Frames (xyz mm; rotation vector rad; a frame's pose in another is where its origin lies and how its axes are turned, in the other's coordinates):
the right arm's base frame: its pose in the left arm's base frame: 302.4 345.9 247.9 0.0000 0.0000 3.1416
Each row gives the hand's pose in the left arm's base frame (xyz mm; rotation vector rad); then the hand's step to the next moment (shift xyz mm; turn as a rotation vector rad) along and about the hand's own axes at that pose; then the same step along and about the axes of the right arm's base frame.
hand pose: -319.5 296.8 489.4 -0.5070 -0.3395 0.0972
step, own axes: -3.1 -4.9 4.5 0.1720 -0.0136 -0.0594
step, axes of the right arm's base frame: 4.4 2.7 5.2 -0.1820 0.0091 0.0086
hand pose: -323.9 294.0 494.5 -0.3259 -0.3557 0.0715
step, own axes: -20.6 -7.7 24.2 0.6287 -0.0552 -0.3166
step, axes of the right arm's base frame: 27.7 2.6 17.1 -0.7006 0.0685 -0.0548
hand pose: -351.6 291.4 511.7 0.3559 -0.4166 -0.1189
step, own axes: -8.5 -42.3 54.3 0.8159 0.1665 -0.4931
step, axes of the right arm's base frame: 32.0 54.8 27.9 -0.9531 -0.1587 -0.0552
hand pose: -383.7 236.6 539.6 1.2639 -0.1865 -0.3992
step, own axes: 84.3 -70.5 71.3 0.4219 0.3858 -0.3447
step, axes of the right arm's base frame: -38.8 113.5 -52.6 -0.5811 -0.2351 0.2296
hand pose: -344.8 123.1 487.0 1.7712 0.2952 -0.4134
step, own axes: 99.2 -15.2 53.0 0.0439 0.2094 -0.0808
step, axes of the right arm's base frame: -77.1 50.0 -66.7 -0.1355 -0.0282 0.1821
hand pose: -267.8 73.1 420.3 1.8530 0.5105 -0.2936
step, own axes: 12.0 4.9 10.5 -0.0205 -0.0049 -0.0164
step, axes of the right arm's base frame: -13.4 8.8 -4.7 0.0211 -0.0126 0.0104
